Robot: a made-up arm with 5 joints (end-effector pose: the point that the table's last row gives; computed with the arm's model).
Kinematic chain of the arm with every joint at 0, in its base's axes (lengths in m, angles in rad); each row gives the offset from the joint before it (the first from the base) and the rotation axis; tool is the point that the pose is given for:
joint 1: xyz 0 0 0.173 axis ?
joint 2: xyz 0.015 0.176 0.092 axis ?
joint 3: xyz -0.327 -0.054 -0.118 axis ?
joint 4: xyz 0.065 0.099 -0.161 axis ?
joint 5: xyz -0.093 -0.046 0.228 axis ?
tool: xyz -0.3 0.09 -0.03
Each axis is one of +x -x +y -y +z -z.
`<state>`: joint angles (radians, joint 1 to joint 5).
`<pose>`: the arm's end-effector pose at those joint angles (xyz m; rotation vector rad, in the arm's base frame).
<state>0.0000 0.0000 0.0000 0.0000 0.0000</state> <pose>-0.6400 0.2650 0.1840 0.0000 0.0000 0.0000</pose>
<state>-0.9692 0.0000 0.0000 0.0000 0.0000</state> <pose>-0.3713 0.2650 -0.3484 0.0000 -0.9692 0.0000</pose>
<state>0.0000 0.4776 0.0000 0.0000 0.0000</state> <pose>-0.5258 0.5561 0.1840 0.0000 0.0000 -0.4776</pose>
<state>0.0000 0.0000 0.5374 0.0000 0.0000</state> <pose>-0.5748 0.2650 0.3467 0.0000 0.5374 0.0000</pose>
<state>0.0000 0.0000 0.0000 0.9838 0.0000</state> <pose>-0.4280 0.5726 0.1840 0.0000 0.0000 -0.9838</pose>
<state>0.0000 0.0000 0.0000 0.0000 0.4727</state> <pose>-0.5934 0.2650 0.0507 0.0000 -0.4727 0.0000</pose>
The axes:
joint 1: +y
joint 2: -z
joint 3: +y
joint 4: -z
joint 5: -y

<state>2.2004 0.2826 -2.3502 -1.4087 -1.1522</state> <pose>0.1142 0.1493 0.7877 -1.1596 0.9105 1.2271</pose>
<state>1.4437 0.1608 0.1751 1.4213 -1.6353</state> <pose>0.3015 0.3554 0.3419 -0.0502 -2.1404 2.1641</pose>
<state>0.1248 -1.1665 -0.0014 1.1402 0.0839</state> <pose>-0.5176 -0.0134 0.2237 0.0040 0.0403 0.0260</pose>
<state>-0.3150 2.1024 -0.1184 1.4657 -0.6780</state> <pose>0.4067 0.2201 0.5293 -1.2552 0.2614 2.4257</pose>
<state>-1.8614 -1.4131 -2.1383 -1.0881 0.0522</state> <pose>0.0895 -0.1263 0.4621 0.6235 1.4307 -0.9050</pose>
